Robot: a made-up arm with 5 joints.
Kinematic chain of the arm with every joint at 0, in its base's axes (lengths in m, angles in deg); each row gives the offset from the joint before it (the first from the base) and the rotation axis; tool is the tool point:
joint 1: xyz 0 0 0.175 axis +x
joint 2: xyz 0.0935 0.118 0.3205 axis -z
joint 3: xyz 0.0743 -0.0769 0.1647 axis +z
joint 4: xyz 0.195 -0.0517 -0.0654 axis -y
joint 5: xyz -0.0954 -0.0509 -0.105 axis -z
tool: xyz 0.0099 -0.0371 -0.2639
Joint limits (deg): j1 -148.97..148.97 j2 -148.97..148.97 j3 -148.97..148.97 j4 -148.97..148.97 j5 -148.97..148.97
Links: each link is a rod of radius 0.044 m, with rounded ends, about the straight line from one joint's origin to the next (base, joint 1, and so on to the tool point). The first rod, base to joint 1, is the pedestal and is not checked.
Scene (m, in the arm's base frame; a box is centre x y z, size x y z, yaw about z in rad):
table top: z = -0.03
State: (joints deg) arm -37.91 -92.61 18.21 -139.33 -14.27
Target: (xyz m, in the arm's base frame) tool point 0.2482 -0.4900 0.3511
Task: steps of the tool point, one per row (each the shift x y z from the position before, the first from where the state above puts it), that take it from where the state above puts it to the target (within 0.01 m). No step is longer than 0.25 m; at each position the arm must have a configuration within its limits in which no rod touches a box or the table.
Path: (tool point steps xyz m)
1: 0.0211 -0.1896 0.1524
2: 0.0102 -0.2202 0.0812
3: 0.0001 -0.2245 0.0061
4: -0.0089 -0.2033 -0.0630
5: -0.0163 -0.1613 -0.1176
6: -0.0220 -0.1065 -0.1522
7: -0.0256 -0.0471 -0.1649

